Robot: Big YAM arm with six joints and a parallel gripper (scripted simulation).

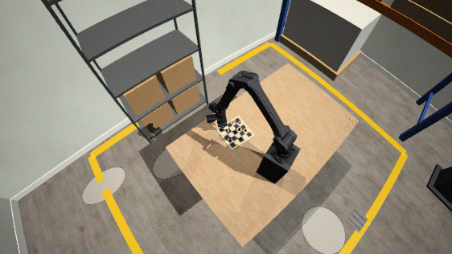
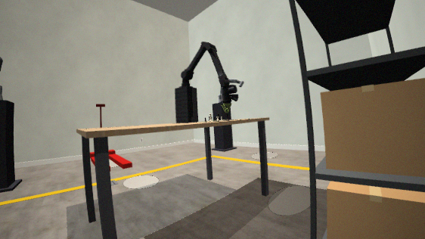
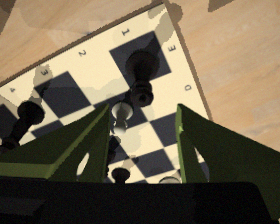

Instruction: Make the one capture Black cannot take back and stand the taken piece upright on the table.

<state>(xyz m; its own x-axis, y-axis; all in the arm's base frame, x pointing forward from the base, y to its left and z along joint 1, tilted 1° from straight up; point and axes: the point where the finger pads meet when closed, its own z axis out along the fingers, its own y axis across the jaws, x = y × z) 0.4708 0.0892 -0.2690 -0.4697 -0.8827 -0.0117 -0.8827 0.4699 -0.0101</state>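
The dark chess piece lies 4 cm below my hand. Also, from my hand: black piece 11 cm behind, 4 cm below, 1 cm to the left; chessboard 8 cm behind, 7 cm to the right, 7 cm below; white pawn 6 cm below, 4 cm behind, 3 cm to the right.
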